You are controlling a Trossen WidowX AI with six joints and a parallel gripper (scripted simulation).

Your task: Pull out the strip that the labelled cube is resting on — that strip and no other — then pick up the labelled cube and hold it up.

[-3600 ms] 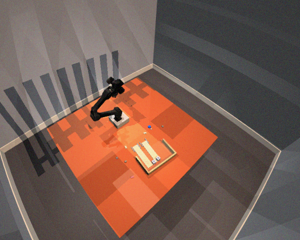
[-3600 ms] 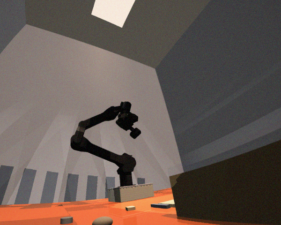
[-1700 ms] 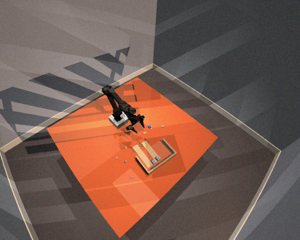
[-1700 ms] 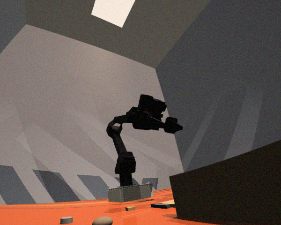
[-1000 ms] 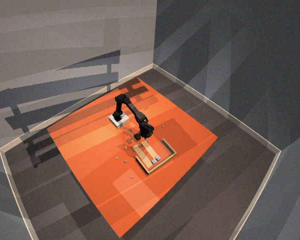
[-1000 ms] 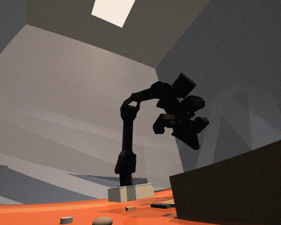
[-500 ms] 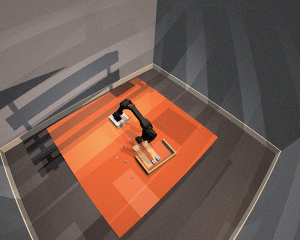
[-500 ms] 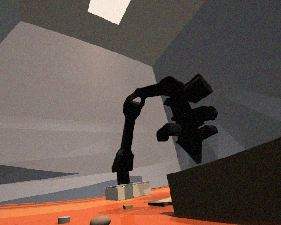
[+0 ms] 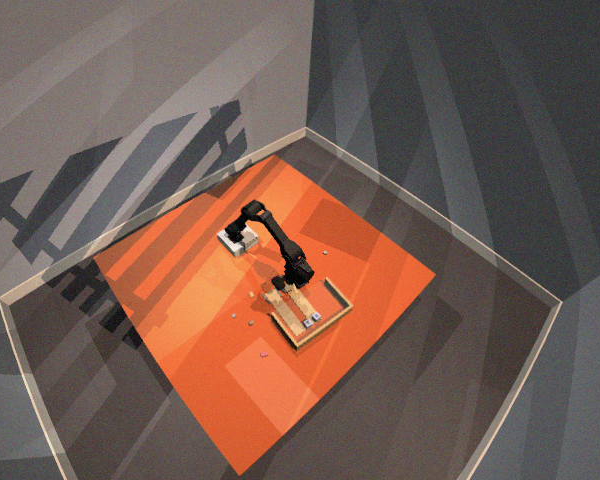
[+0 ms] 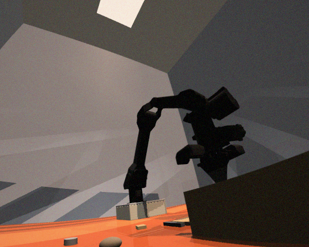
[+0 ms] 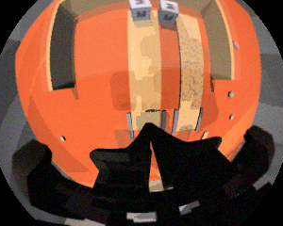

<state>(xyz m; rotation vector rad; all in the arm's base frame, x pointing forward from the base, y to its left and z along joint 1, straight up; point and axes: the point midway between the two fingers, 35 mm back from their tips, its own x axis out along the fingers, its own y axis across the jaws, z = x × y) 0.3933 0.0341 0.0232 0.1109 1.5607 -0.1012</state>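
Now: the strip 90 mm ahead of my gripper tip, 40 mm below it and 10 mm to the right of it. The rest, counted from my gripper tip: pink piece 300 mm to the right, 160 mm ahead, 40 mm below; blue piece 170 mm to the left, 130 mm behind, 40 mm below.
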